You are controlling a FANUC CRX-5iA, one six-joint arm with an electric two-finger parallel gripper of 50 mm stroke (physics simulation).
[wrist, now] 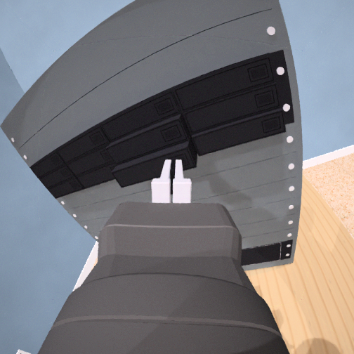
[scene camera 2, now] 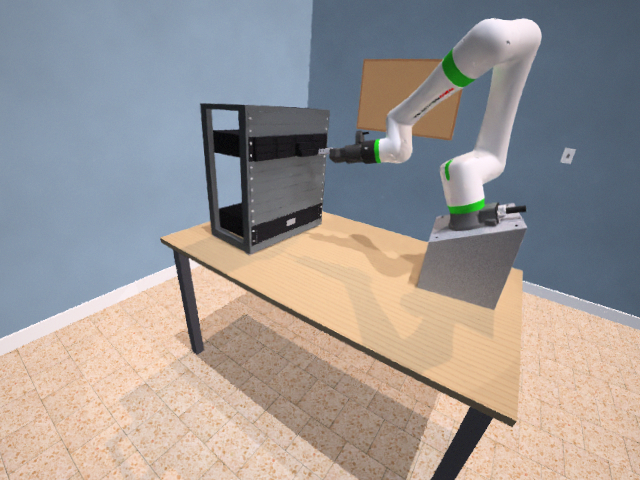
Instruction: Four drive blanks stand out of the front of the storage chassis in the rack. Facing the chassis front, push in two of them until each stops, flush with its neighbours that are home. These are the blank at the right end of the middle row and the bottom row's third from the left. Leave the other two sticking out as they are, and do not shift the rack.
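Where they show: gripper, fingertip midpoint: (scene camera 2: 319, 152); arm's base, origin of the base link: (scene camera 2: 469, 223).
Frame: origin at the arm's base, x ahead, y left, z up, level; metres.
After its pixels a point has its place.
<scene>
The storage chassis (scene camera 2: 273, 147) {x 0.711, y 0.331, z 0.194 m} is a dark band high in the grey rack (scene camera 2: 244, 175) {x 0.738, y 0.455, z 0.094 m} (wrist: 297, 180). In the wrist view, the bottom row's third blank (wrist: 142, 169) stands out clearly from the front. The middle row's third blank (wrist: 142, 141) above it also stands out. The middle row's right-end blank (wrist: 225, 110) looks level with its neighbours above and below. My gripper (scene camera 2: 321, 150) {x 0.659, y 0.108, z 0.168 m} (wrist: 173, 169) is shut and empty. Its fingertips are in front of the bottom third blank, over its lower right part in the wrist view. Whether they touch it cannot be told.
A second dark unit (scene camera 2: 271, 228) {x 0.725, y 0.331, z -0.160 m} (wrist: 262, 253) with a white label sits low in the rack. Grey filler panels (scene camera 2: 284, 186) {x 0.727, y 0.252, z 0.019 m} cover the front between the two units. The rack stands on the wooden table (scene camera 2: 320, 289) {x 0.349, y 0.428, z -0.253 m}. The robot's grey pedestal (scene camera 2: 465, 268) {x -0.049, y 0.124, z -0.121 m} stands at the table's other end.
</scene>
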